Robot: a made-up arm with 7 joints. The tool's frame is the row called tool.
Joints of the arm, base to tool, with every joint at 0 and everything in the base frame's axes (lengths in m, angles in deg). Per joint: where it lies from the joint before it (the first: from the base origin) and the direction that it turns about. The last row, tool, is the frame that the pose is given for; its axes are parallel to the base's.
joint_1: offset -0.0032 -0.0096 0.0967 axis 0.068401 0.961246 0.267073
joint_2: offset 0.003 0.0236 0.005 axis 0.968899 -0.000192 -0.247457
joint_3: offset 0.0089 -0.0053 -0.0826 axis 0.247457 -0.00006 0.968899
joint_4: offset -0.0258 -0.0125 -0.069 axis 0.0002 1 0.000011
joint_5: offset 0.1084 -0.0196 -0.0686 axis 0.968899 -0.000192 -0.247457
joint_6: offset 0.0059 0.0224 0.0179 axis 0.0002 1 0.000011
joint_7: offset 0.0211 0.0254 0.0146 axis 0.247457 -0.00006 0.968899
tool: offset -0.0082 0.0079 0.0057
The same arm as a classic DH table. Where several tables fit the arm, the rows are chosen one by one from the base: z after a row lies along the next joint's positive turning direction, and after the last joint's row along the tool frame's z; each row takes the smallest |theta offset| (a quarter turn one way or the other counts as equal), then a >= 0, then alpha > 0; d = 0 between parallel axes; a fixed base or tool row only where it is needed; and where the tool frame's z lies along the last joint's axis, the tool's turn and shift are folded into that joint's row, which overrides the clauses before.
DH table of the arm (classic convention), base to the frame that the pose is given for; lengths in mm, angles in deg. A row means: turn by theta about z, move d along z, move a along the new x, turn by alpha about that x. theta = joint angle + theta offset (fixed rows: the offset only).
base (fixed): a -2.5; alpha -74.51; d 99.4; theta offset -4.07
joint_1: a -1.1; alpha -90; d 14.1; theta offset -75.12
joint_2: a 5.3; alpha 90; d 30.7; theta offset 74
joint_3: a 7.9; alpha 90; d -151.1; theta offset -90
joint_4: a 39.6; alpha 90; d -32.1; theta offset -90
joint_5: a -18.8; alpha -90; d 123.3; theta offset 0
joint_6: a 16.8; alpha 90; d 47.8; theta offset -90
joint_7: a 7.9; alpha -14.33; d -13.8; theta offset 89.99
tool (fixed): a 0; alpha 0; d 37.8; theta offset -89.98

